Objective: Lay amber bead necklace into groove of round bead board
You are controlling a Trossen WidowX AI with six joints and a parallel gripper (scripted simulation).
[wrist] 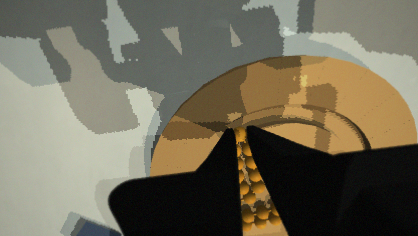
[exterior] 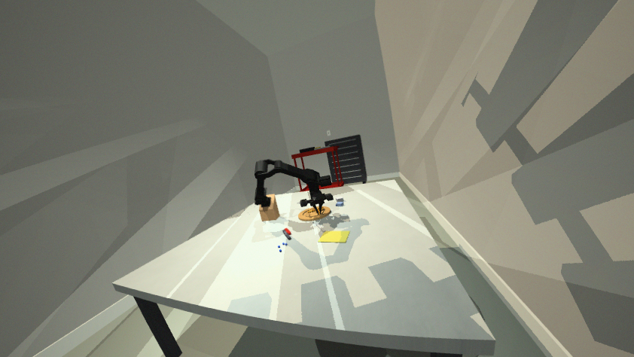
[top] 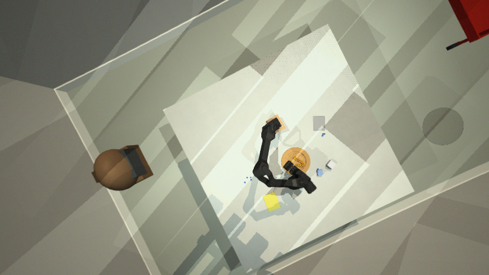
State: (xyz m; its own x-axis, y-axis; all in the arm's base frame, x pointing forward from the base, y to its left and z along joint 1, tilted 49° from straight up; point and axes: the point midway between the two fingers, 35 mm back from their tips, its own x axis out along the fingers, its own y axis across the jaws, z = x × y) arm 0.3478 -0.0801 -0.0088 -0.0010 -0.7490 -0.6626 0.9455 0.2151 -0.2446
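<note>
My gripper tip is now 4 cm past the round bead board, 5 cm to the right of it and 1 cm above it. Round my gripper tip: light blue cube (11 cm ahead, 15 cm to the left, 1 cm below); then red-handled tool (13 cm behind, 19 cm to the right, 1 cm below); then white cube (10 cm ahead, 24 cm to the left).
</note>
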